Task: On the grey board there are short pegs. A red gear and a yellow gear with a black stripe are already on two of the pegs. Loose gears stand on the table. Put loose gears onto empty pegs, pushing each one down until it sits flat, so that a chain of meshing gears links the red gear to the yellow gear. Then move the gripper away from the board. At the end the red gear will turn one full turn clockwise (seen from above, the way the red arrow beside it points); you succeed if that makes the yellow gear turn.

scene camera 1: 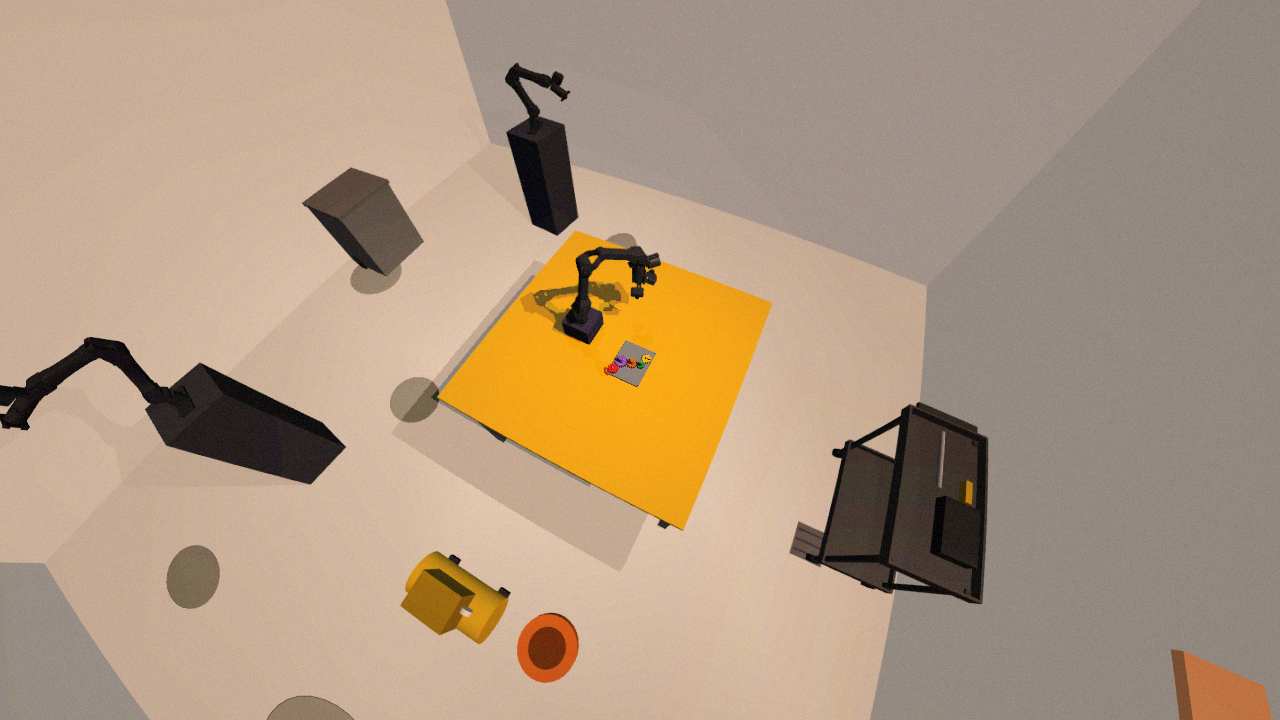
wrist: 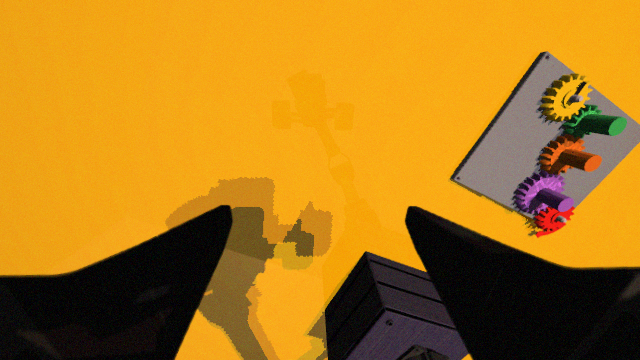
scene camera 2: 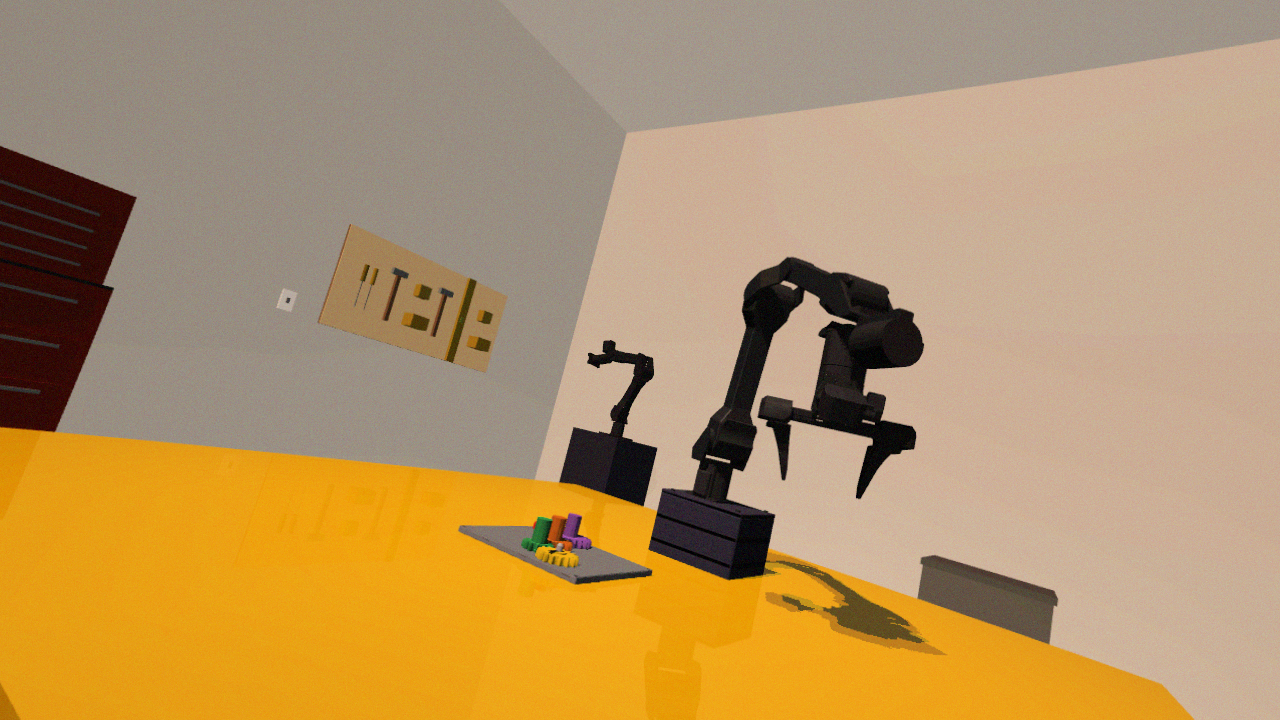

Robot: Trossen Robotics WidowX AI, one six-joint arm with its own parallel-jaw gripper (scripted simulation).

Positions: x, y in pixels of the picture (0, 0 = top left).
Scene:
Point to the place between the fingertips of my gripper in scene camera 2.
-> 820, 489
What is my gripper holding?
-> Nothing.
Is my gripper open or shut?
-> Open.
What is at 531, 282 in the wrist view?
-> My gripper.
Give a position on an orange gear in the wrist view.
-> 566, 152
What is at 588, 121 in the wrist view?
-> A green gear.

